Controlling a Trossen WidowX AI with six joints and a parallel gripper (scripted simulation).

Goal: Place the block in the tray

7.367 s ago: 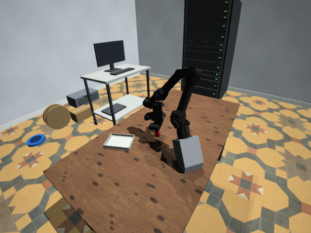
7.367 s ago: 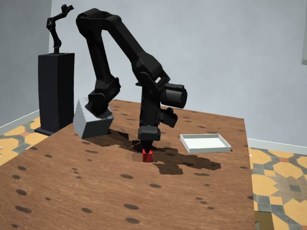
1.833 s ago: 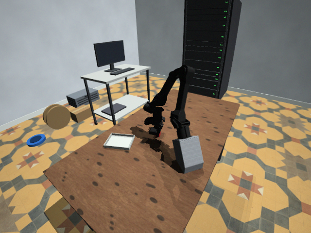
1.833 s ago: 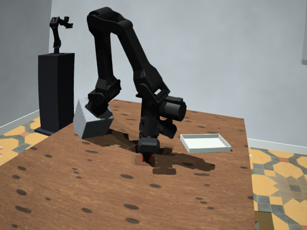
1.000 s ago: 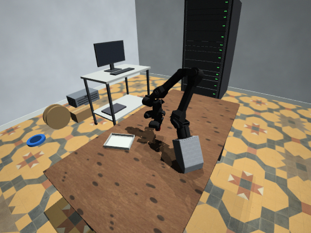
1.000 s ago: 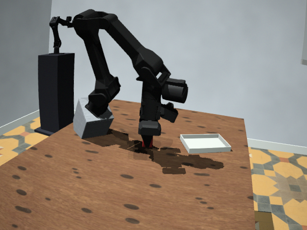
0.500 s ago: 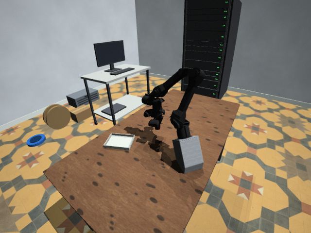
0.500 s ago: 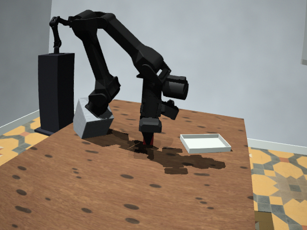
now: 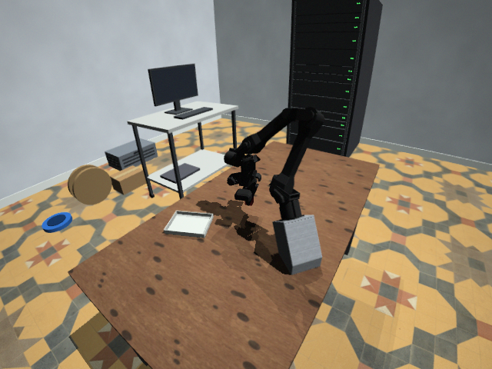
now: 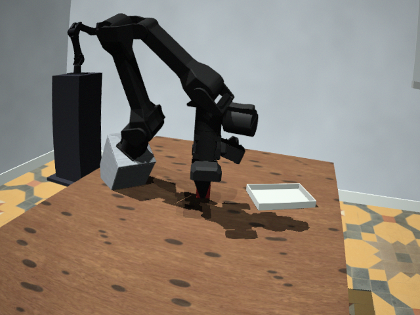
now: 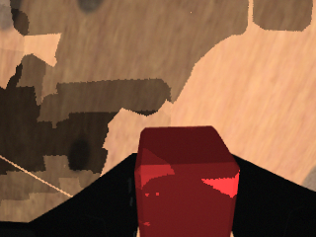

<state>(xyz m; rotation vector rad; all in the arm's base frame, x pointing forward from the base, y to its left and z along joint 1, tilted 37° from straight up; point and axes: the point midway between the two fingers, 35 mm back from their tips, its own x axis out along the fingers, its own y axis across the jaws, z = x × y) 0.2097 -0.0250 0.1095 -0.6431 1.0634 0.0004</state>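
Now: the white tray 16 cm ahead of my hand, 20 cm to the left of it and 9 cm below it. From my hand the other things lie so: red block (2 cm below).
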